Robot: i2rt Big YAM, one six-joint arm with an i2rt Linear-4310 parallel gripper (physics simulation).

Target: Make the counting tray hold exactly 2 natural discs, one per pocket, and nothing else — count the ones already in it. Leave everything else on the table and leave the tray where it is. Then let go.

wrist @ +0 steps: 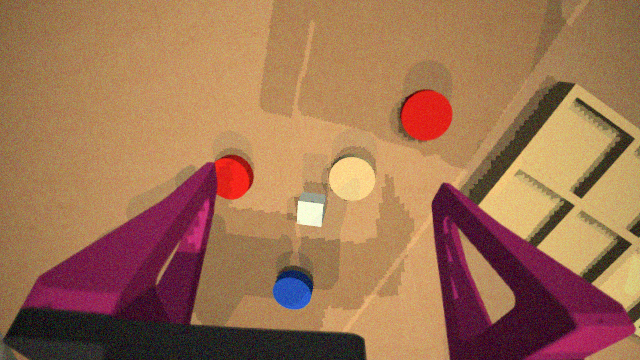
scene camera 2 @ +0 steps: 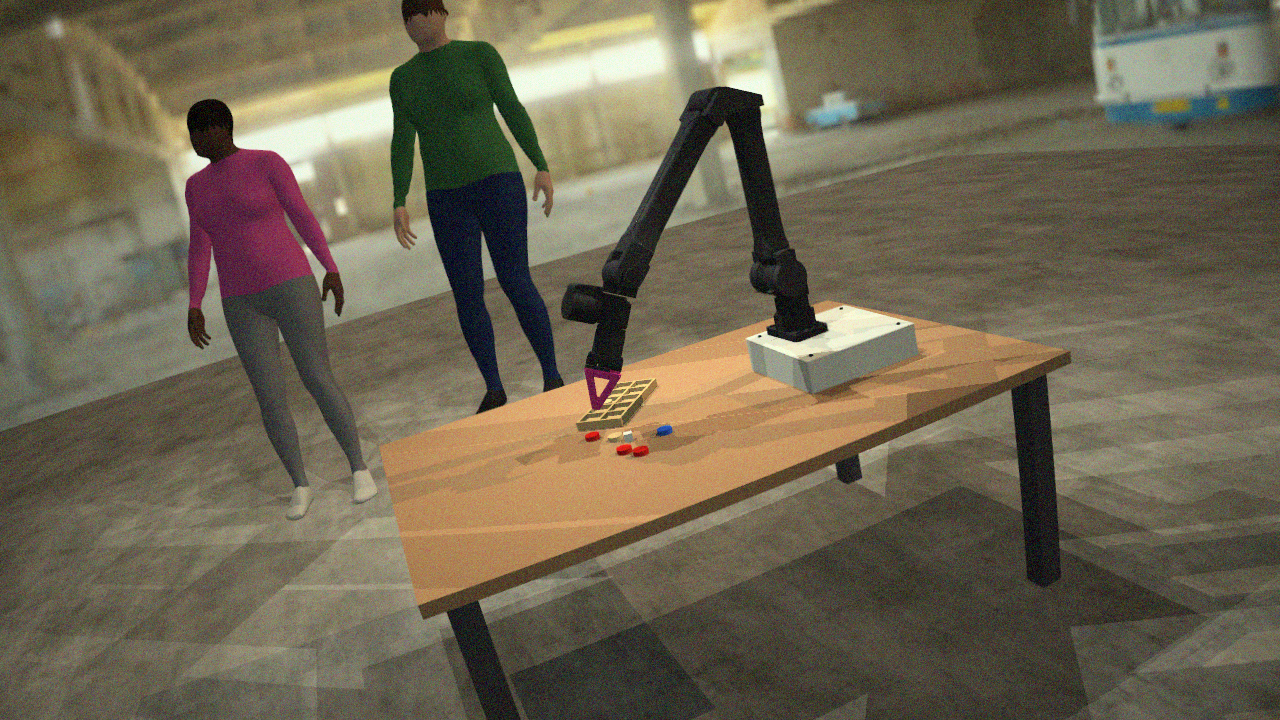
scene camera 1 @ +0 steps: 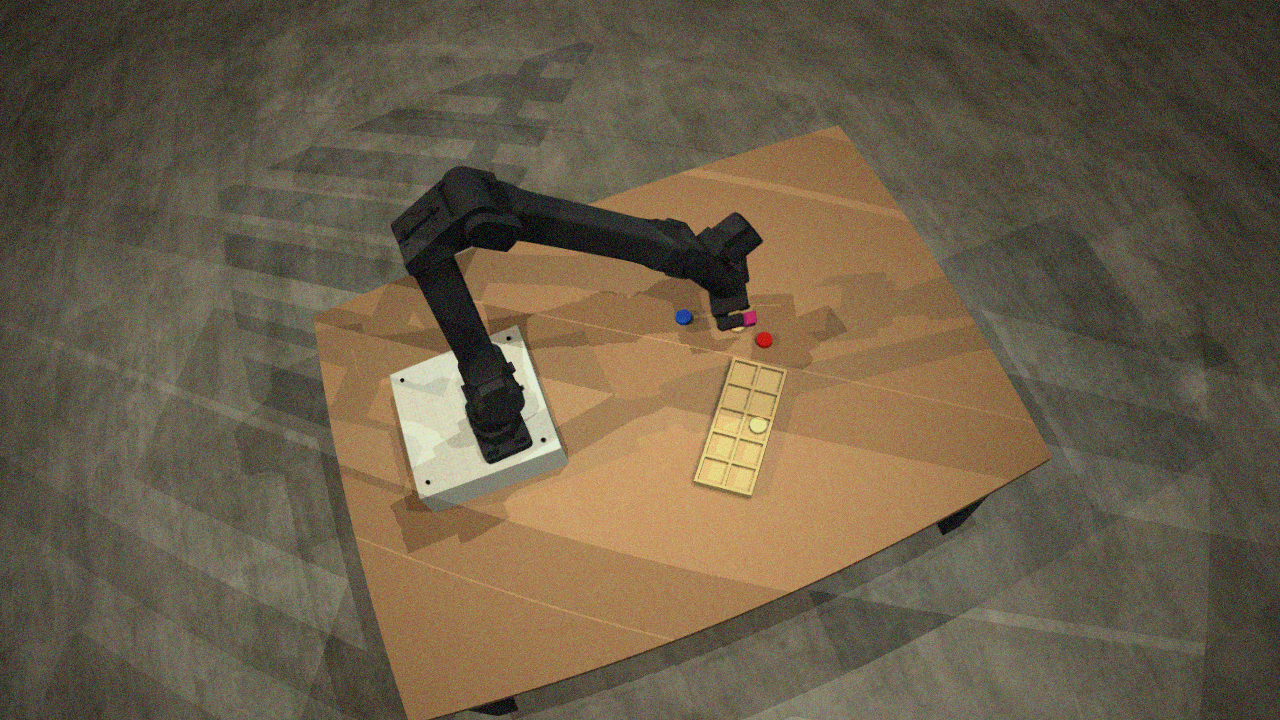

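The pale wooden counting tray (scene camera 1: pixel 723 489) (scene camera 2: pixel 590 426) (wrist: pixel 577 199) has two columns of pockets. One natural disc (scene camera 1: pixel 758 425) lies in its middle row, in the right-hand pocket in scene camera 1. Another natural disc (scene camera 1: pixel 737 328) (scene camera 2: pixel 614 437) (wrist: pixel 352 178) lies flat on the table outside the tray, partly hidden by the gripper in scene camera 1. My gripper (scene camera 2: pixel 597 404) (wrist: pixel 330 183) is open and empty, above the table. In the wrist view this loose disc shows between the magenta fingertips, right of their middle.
A white cube (scene camera 2: pixel 627 436) (wrist: pixel 310 212) stands beside the loose natural disc. A blue disc (scene camera 1: pixel 683 317) (scene camera 2: pixel 664 430) (wrist: pixel 293 290) lies towards the base. One red disc (scene camera 1: pixel 763 339) (scene camera 2: pixel 592 436) (wrist: pixel 426 115) lies near the tray's end; two more red discs (scene camera 2: pixel 623 449) (scene camera 2: pixel 640 451) lie together.
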